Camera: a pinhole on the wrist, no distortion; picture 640 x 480 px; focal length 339.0 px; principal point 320.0 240.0 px. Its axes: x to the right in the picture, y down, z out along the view. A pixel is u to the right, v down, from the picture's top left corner.
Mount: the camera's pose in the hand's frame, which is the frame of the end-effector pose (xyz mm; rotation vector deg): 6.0 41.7 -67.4 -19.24 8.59 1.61
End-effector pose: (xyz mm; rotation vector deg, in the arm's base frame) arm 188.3 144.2 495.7 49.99 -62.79 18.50
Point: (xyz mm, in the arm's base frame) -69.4 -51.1 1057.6
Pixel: 510 274
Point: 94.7 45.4 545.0
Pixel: 285 76
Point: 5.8 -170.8 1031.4
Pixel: 527 192
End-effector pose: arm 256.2 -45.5 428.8 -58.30 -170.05 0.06
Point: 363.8 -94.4 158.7
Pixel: 121 105
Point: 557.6 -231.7 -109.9
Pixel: 24 120
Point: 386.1 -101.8 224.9
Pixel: 50 113
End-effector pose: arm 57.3 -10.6 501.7 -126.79 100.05 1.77
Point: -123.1 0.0 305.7
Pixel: 252 359
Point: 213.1 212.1 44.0
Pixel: 205 30
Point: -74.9 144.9 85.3
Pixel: 202 234
